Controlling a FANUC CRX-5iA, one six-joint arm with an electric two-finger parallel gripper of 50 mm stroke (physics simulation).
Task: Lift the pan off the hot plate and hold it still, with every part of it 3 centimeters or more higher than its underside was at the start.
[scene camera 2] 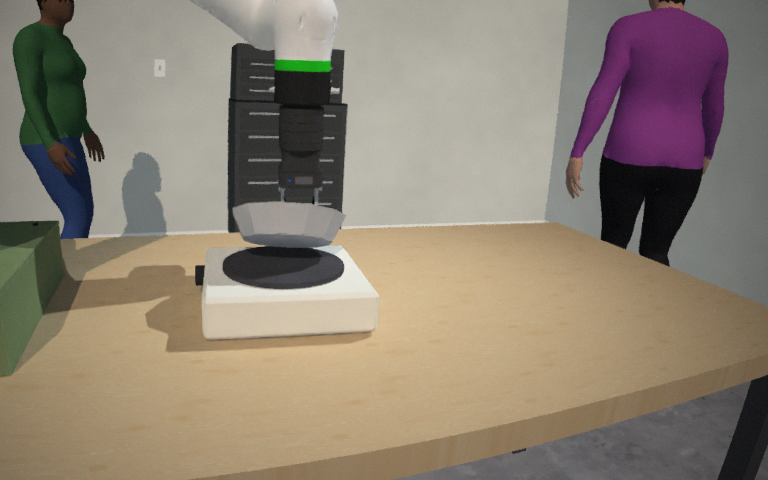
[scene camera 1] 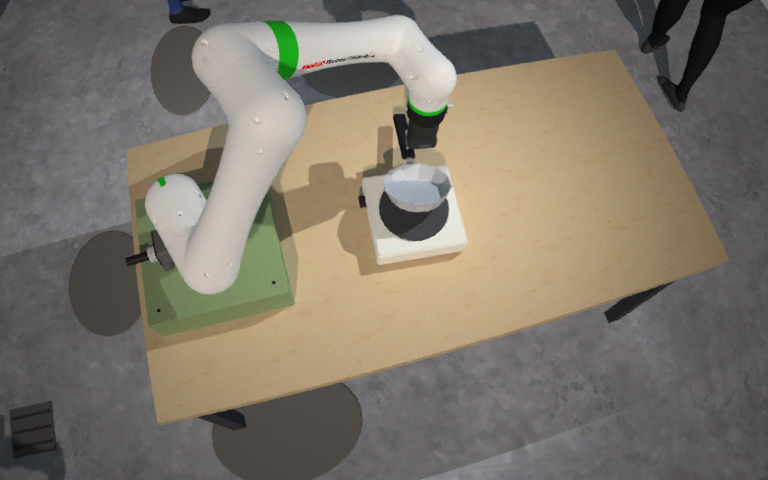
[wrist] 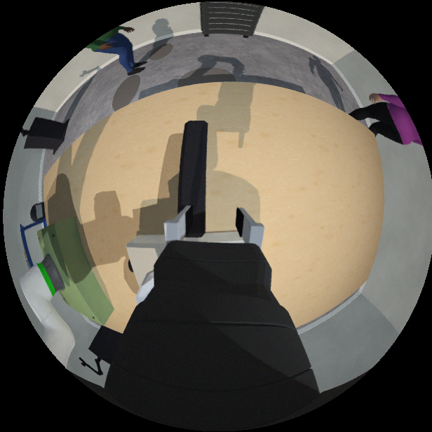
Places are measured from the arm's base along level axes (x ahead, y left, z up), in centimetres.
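Where they show: gripper, between the fingertips: (scene camera 1: 418,144).
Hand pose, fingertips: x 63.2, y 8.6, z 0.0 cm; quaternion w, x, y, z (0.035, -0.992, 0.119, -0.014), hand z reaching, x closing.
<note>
Each offset is from my fingertips to the top centre of the thing. "spot": to the spot under its first point. Level surfaces: height alone.
The pan's grey bowl (scene camera 1: 417,189) (scene camera 2: 288,223) is over the back part of the white hot plate @(dx -7.9, dy -16.0, dz -3.2 cm) (scene camera 1: 421,251) (scene camera 2: 289,316). It is tilted, its front rim raised; its black handle @(dx -1.8, dy +6.0, dz -0.5 cm) (scene camera 1: 402,135) (wrist: 195,170) slopes down behind the plate. The plate's dark disc @(spot: dx -8.7, dy -20.5, dz -3.2 cm) (scene camera 1: 414,223) (scene camera 2: 283,268) is uncovered at the front. Whether the bowl touches the plate is hard to tell. My gripper (scene camera 2: 299,198) (wrist: 214,215) is open, fingers down, behind the bowl. In the wrist view the handle appears between the fingers, nearer the left one, not gripped. The bowl hides the fingertips in scene camera 2.
The green base block (scene camera 1: 254,294) (scene camera 2: 25,300) (wrist: 75,270) stands at the left on the wooden table @(dz -10.5 cm) (scene camera 1: 538,198) (scene camera 2: 481,350) (wrist: 320,200). A black knob @(dx -18.8, dy -8.3, dz -5.4 cm) (scene camera 1: 362,201) (scene camera 2: 199,275) sticks out from the hot plate's left side. People and a dark drawer cabinet (scene camera 2: 240,141) are beyond the table.
</note>
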